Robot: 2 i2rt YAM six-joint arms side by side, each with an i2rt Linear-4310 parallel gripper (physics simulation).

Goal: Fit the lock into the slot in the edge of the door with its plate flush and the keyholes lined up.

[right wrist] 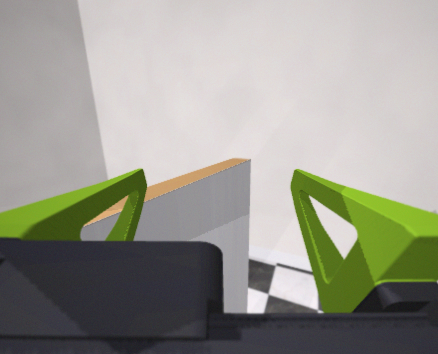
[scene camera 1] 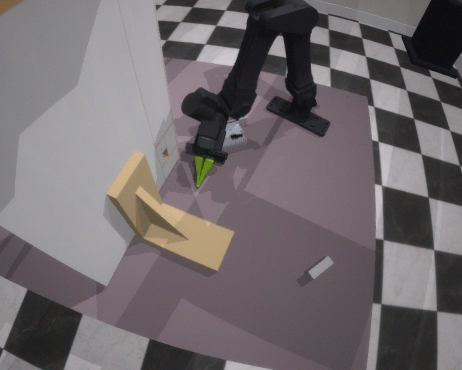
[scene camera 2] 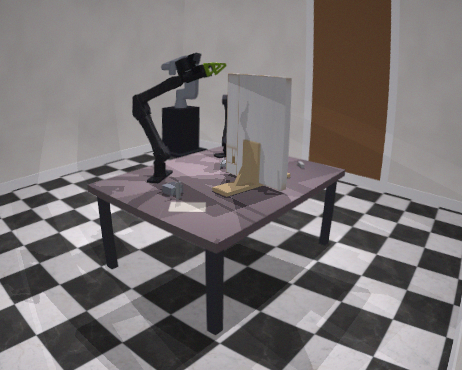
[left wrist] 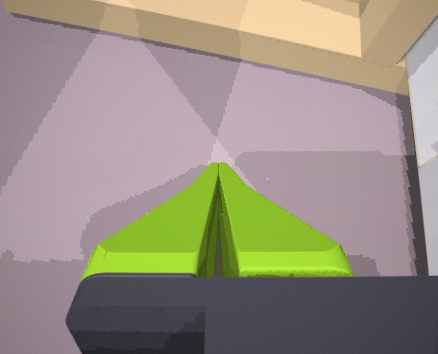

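Seen in the pictures: left gripper, fingertip midpoint: (scene camera 1: 197, 187) (left wrist: 218, 175); right gripper, fingertip midpoint: (right wrist: 218, 177) (scene camera 2: 223, 64); left arm's base at its link origin: (scene camera 1: 298, 116); right arm's base at its link origin: (scene camera 2: 160, 176).
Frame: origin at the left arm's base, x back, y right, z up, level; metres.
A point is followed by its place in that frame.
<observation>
The white door (scene camera 1: 55, 130) {x -0.581, y 0.154, z 0.399 m} (scene camera 2: 272, 115) {x -0.642, y 0.183, z 0.363 m} (left wrist: 422, 105) {x -0.442, y 0.179, z 0.025 m} (right wrist: 220, 200) {x -0.594, y 0.192, z 0.495 m} stands upright. Its edge has a small slot (scene camera 1: 166, 153) {x -0.380, y 0.195, z 0.087 m} with a wooden-coloured inside. The grey lock (scene camera 1: 234, 137) {x -0.192, y 0.117, z 0.006 m} (scene camera 2: 223, 164) {x -0.214, y 0.175, z 0.017 m}, with a dark keyhole shape, lies on the table beside the door edge, partly hidden by the left arm in scene camera 1. The left gripper (scene camera 1: 198, 186) {x -0.382, y 0.106, z 0.011 m} (left wrist: 218, 164) {x -0.382, y 0.106, z 0.011 m} is shut and empty, pointing down near the door edge, with the lock behind it. The right gripper (scene camera 2: 225, 65) {x -0.447, y 0.330, z 0.594 m} (right wrist: 218, 170) {x -0.447, y 0.330, z 0.594 m} is open and empty, high up near the top of the door.
A wooden stand (scene camera 1: 200, 245) {x -0.504, y 0.013, z 0.018 m} (scene camera 2: 235, 189) {x -0.595, y 0.342, z 0.018 m} (left wrist: 300, 32) {x -0.469, y 0.118, z 0.018 m} supports the door's foot and extends over the table. A small light block (scene camera 1: 320, 267) {x -0.407, y -0.246, z 0.022 m} lies on the table. A grey object (scene camera 2: 171, 189) {x -0.485, y 0.615, z 0.031 m} and a cream sheet (scene camera 2: 187, 207) {x -0.644, y 0.613, z 0.001 m} are at the near side of the table (scene camera 2: 215, 235) {x -0.920, y 0.638, z 0.000 m}.
</observation>
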